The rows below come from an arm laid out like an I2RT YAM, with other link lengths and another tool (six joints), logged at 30 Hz.
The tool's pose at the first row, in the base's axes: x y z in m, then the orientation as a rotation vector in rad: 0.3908, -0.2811, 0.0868, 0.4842, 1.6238, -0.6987
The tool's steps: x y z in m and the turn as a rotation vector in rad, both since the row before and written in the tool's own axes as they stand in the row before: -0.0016, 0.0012, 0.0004, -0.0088, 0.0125, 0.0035; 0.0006, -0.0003, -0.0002, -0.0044, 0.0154, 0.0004; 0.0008, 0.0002, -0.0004, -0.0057, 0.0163, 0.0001; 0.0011, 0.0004, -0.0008, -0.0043, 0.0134, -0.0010; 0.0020, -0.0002, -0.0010, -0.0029, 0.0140, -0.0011; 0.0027, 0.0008, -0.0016, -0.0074, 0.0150, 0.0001; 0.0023, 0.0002, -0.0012, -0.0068, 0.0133, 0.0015; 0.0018, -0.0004, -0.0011, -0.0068, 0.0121, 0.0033; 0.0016, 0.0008, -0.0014, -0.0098, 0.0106, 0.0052; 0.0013, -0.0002, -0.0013, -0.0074, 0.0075, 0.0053
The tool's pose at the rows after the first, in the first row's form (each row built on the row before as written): 0.3922, -0.2804, 0.0881, 0.4858, 1.6367, -0.6869; 0.3917, -0.2805, 0.0876, 0.4893, 1.6522, -0.6806; 0.3914, -0.2801, 0.0868, 0.4920, 1.6690, -0.6733; 0.3909, -0.2793, 0.0858, 0.4936, 1.6831, -0.6683; 0.3896, -0.2788, 0.0840, 0.4964, 1.6974, -0.6645; 0.3883, -0.2772, 0.0815, 0.4974, 1.7133, -0.6557; 0.3870, -0.2763, 0.0794, 0.4992, 1.7270, -0.6466; 0.3855, -0.2759, 0.0779, 0.5020, 1.7389, -0.6363; 0.3846, -0.2744, 0.0765, 0.5037, 1.7494, -0.6222; 0.3832, -0.2737, 0.0755, 0.5060, 1.7563, -0.6106
